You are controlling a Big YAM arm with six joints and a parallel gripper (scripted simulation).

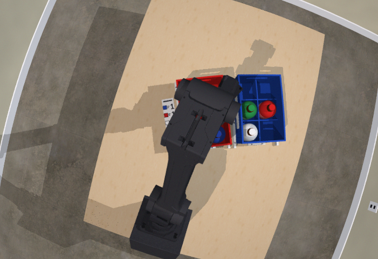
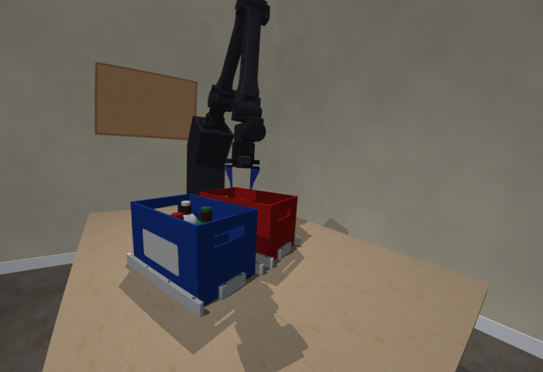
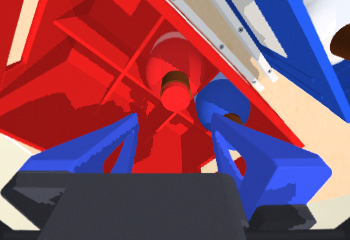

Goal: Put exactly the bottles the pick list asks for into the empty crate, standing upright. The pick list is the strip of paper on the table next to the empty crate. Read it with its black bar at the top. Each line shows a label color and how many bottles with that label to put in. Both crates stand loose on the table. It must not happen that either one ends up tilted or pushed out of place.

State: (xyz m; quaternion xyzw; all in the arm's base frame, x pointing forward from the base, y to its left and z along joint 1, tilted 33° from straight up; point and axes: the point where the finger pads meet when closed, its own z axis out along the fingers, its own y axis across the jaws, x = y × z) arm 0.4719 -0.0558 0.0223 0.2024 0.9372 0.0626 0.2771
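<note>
My hand is 2 cm past the white-label bottle, 17 cm to the left of it and 11 cm above it. From my hand the other things lie so: red crate: 1 cm behind, 4 cm to the left, 12 cm below; then green-label bottle: 6 cm ahead, 14 cm to the right, 11 cm below; then blue-label bottle: 7 cm behind, 4 cm to the right, 11 cm below.
</note>
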